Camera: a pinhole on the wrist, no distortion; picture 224 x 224 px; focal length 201.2 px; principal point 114.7 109.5 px. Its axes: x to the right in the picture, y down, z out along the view. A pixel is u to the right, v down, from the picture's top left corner.
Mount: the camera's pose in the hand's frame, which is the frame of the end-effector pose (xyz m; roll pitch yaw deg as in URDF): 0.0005 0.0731 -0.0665 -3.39 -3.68 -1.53
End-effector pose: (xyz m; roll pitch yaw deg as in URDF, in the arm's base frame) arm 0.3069 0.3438 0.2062 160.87 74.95 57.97
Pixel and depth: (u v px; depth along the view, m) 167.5 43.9 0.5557
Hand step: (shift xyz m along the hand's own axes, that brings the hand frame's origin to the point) 0.1057 -0.0778 0.5071
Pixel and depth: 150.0 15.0 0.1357
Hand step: 0.0138 0.0171 0.0740
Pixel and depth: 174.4 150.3 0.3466
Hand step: 0.0836 0.1616 0.2812
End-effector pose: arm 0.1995 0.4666 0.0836 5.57 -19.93 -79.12
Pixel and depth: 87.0 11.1 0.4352
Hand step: -0.0929 -0.1112 0.3758
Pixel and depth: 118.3 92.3 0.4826
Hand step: -0.0223 0.0611 0.4173
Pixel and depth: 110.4 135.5 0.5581
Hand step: -0.0441 0.1793 0.4845
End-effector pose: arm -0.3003 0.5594 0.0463 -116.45 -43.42 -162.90
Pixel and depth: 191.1 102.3 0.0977
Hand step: 0.0313 0.0746 0.0334
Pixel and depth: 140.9 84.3 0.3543
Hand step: 0.0230 0.0491 0.2920
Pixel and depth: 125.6 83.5 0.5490
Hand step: -0.0063 0.0349 0.4865
